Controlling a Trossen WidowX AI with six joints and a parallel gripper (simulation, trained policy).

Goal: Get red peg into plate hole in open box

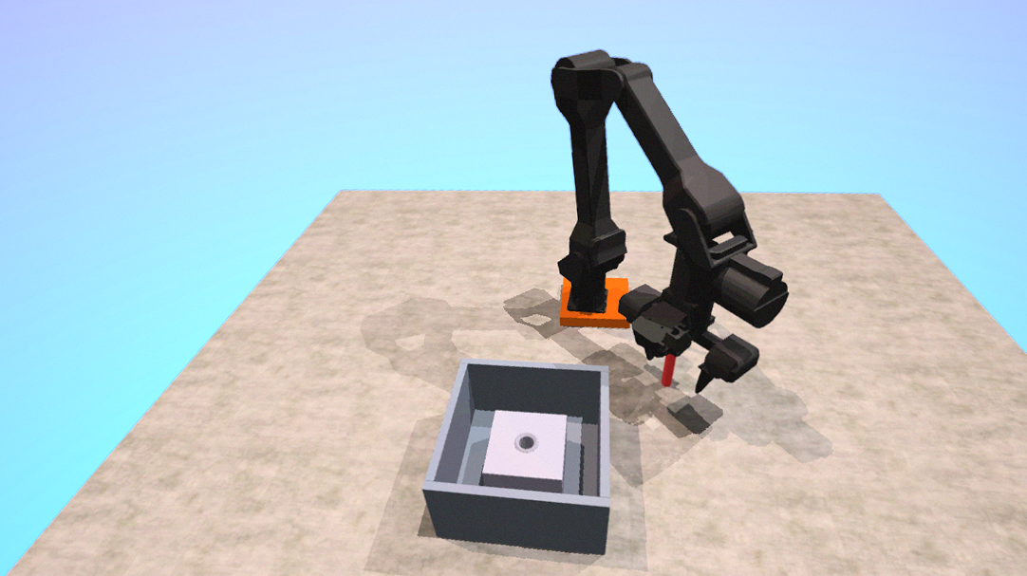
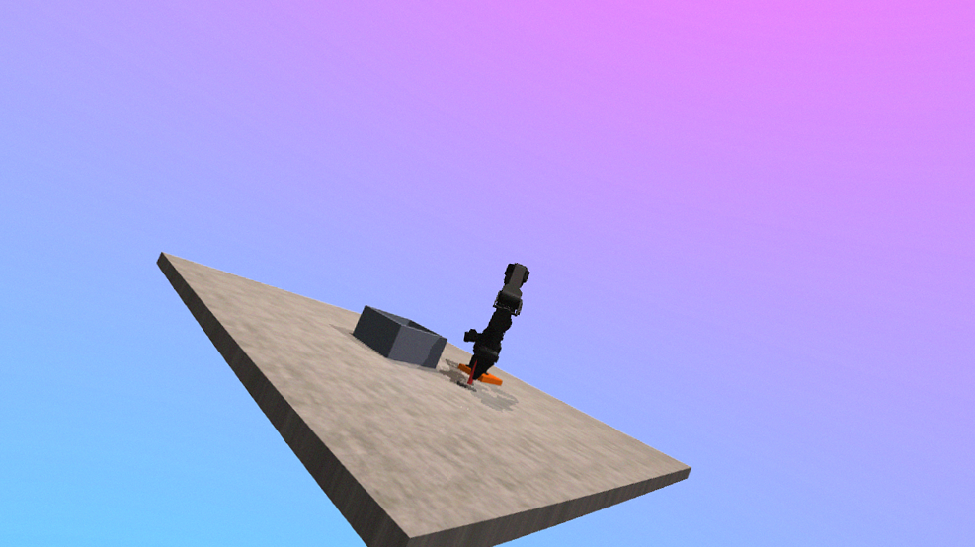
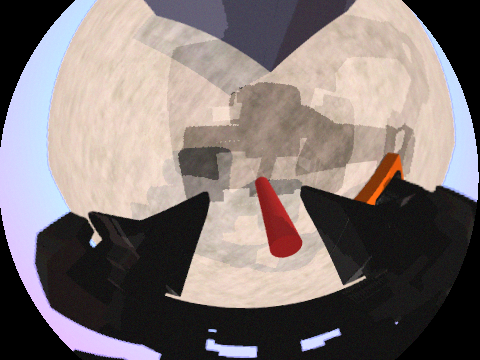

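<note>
Right now my gripper tip is 2 cm below the red peg and 1 cm to the left of it. Round my gripper tip: grey box 18 cm to the right, 17 cm ahead.
</note>
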